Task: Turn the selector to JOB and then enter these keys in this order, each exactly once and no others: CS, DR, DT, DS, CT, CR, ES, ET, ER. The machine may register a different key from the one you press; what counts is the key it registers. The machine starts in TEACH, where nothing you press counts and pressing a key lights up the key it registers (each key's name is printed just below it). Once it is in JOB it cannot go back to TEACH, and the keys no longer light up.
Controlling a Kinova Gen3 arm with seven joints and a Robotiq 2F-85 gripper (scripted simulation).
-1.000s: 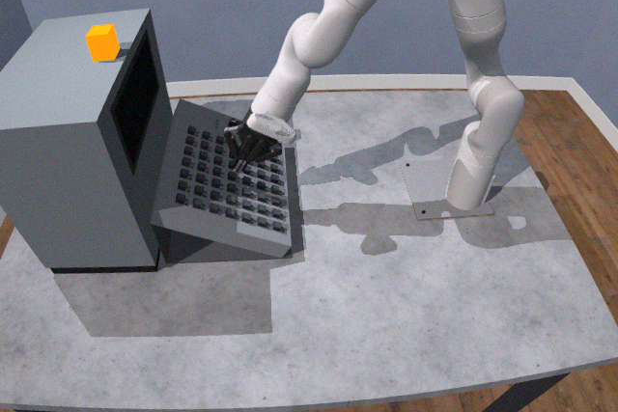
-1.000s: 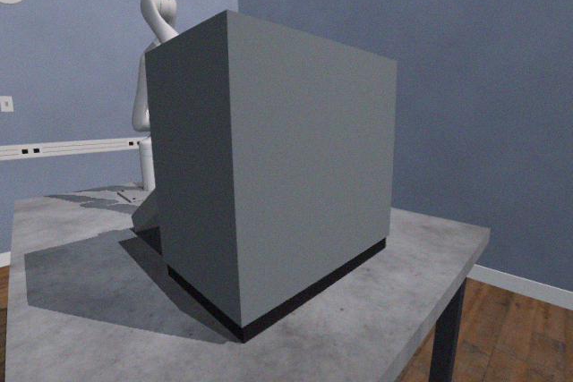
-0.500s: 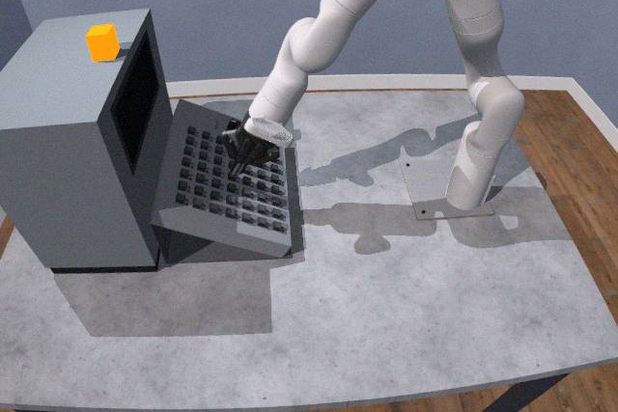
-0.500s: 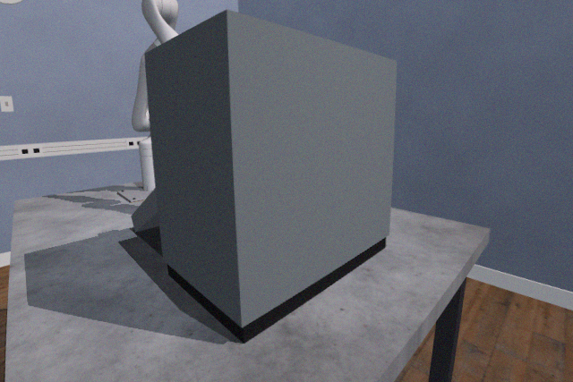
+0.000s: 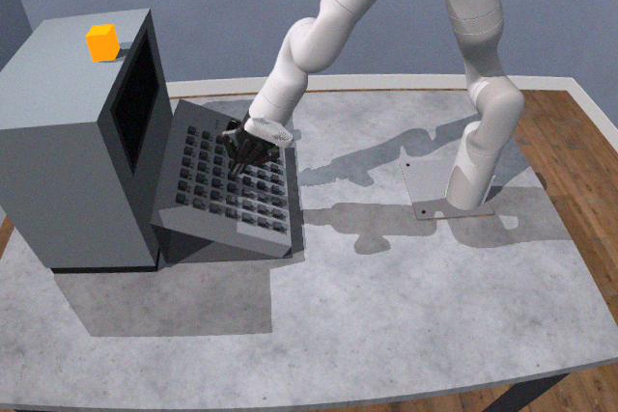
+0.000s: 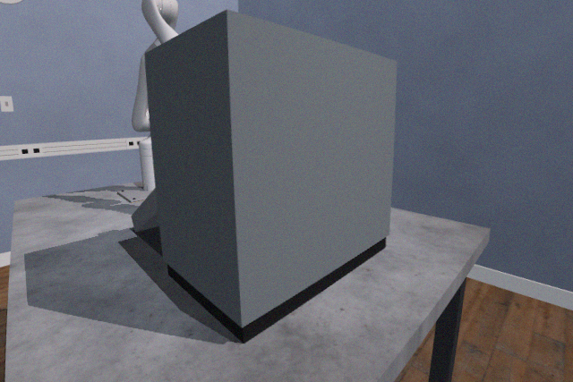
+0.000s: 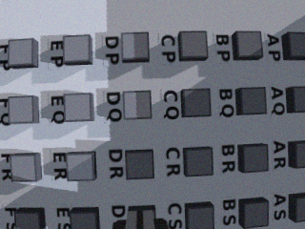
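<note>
My hand is 40 mm above the key, 30 mm to the left of it and 20 mm past it. From my hand the other things lie so: black selector knob: 160 mm to the right, 20 mm below, 20 mm ahead; sloped keypad: 60 mm below, 50 mm to the right, 40 mm ahead.
</note>
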